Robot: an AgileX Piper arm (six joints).
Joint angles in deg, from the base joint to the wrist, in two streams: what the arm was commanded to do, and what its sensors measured. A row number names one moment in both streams.
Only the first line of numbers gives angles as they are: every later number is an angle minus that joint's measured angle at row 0.
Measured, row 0: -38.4, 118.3, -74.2, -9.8, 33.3, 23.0
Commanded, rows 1 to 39: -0.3, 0.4, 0.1, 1.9, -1.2, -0.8; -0.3, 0.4, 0.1, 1.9, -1.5, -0.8; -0.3, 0.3, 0.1, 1.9, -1.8, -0.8; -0.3, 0.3, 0.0, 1.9, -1.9, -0.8; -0.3, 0.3, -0.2, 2.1, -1.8, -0.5; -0.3, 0.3, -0.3, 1.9, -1.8, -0.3; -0.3, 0.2, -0.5, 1.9, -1.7, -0.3; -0.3, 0.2, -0.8, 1.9, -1.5, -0.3; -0.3, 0.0, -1.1, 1.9, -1.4, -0.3; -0.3, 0.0, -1.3, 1.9, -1.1, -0.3; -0.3, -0.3, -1.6, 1.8, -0.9, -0.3; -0.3, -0.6, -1.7, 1.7, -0.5, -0.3; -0.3, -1.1, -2.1, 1.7, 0.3, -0.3; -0.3, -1.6, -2.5, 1.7, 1.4, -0.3; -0.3, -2.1, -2.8, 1.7, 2.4, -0.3; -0.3, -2.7, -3.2, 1.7, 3.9, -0.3; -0.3, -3.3, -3.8, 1.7, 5.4, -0.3; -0.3, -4.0, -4.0, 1.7, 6.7, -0.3; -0.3, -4.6, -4.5, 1.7, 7.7, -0.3; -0.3, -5.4, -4.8, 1.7, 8.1, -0.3; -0.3, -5.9, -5.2, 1.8, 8.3, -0.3; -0.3, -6.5, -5.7, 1.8, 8.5, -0.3; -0.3, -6.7, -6.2, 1.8, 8.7, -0.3; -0.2, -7.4, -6.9, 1.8, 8.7, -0.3; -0.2, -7.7, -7.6, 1.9, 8.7, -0.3; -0.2, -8.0, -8.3, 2.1, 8.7, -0.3; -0.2, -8.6, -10.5, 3.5, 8.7, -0.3; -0.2, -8.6, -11.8, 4.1, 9.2, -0.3; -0.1, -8.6, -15.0, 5.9, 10.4, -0.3; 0.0, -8.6, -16.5, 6.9, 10.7, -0.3; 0.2, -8.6, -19.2, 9.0, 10.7, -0.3; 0.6, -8.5, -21.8, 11.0, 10.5, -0.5; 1.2, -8.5, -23.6, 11.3, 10.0, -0.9; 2.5, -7.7, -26.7, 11.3, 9.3, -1.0; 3.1, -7.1, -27.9, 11.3, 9.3, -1.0; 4.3, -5.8, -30.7, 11.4, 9.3, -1.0; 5.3, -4.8, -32.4, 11.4, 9.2, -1.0; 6.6, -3.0, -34.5, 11.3, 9.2, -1.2; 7.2, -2.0, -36.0, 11.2, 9.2, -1.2
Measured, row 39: 4.9, -5.1, -31.5, 11.1, 10.0, -0.3
